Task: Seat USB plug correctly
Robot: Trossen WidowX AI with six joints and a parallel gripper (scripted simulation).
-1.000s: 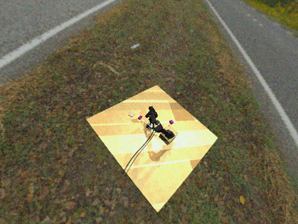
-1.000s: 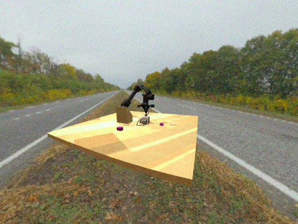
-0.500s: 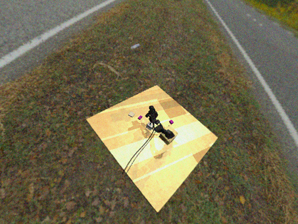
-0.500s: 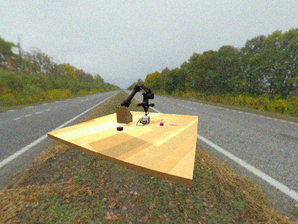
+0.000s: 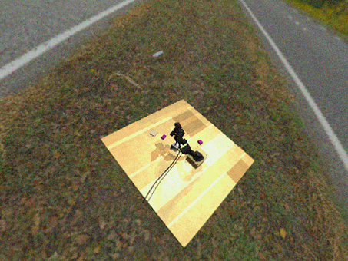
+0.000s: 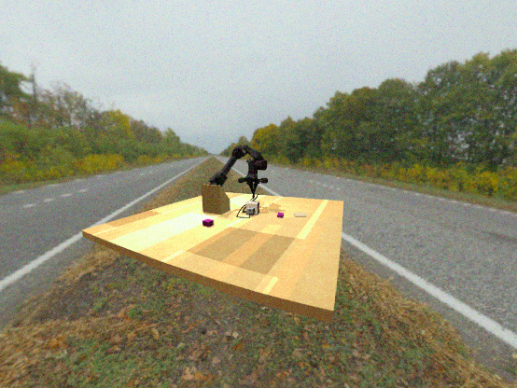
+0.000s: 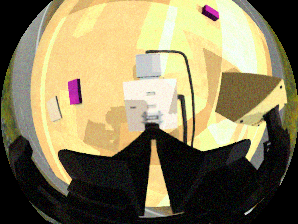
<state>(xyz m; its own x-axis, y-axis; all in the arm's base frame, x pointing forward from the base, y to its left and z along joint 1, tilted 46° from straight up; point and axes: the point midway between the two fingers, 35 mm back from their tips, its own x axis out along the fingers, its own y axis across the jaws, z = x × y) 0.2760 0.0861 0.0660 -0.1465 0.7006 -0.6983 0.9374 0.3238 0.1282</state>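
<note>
Now: gripper tip 2 cm above the USB plug. From my gripper tip the other things lie so: flat white piece: 29 cm ahead, 10 cm to the left, 13 cm below; magenta block: 19 cm ahead, 2 cm to the left, 13 cm below.
</note>
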